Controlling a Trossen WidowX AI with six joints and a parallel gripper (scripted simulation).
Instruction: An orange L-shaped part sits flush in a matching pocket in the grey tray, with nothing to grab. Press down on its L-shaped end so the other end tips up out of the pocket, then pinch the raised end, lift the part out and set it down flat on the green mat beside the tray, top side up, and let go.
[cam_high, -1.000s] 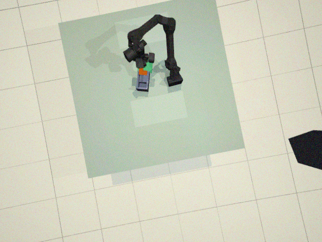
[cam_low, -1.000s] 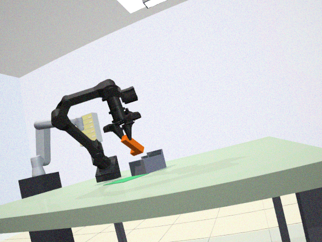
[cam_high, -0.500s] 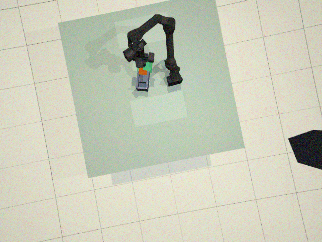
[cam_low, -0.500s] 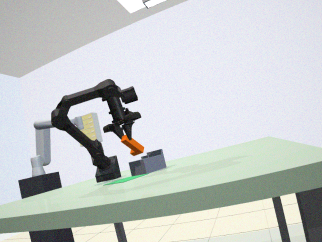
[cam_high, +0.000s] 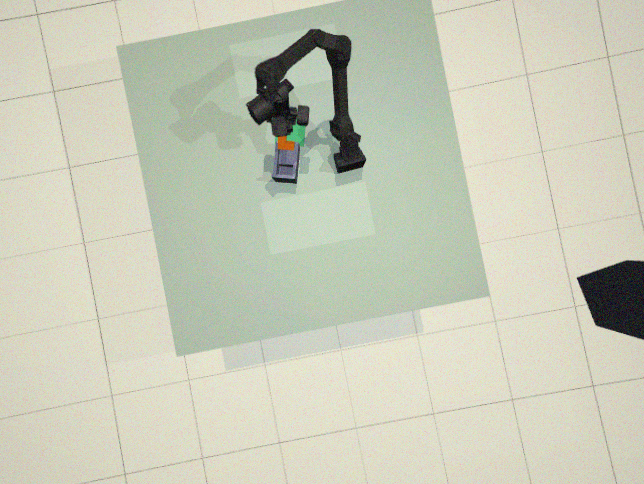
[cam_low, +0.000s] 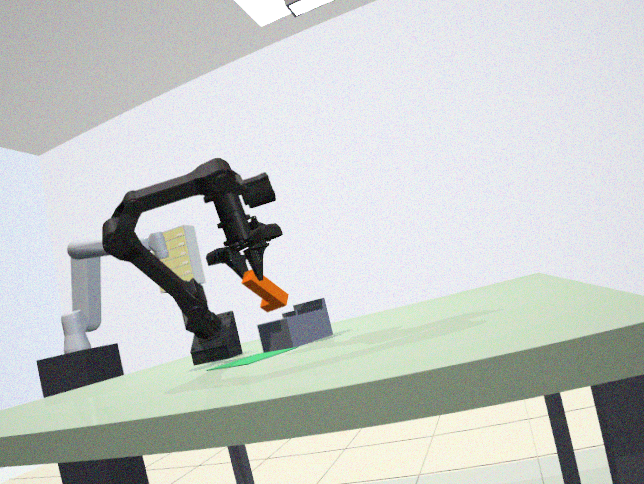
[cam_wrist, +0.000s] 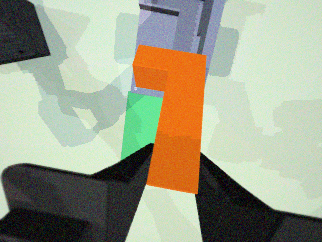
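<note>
Right now my gripper tip is 4 cm to the right of the orange L-shaped part and 3 cm above it. The rest, counted from my gripper tip: green mat: 3 cm behind, 4 cm to the right, 17 cm below.
</note>
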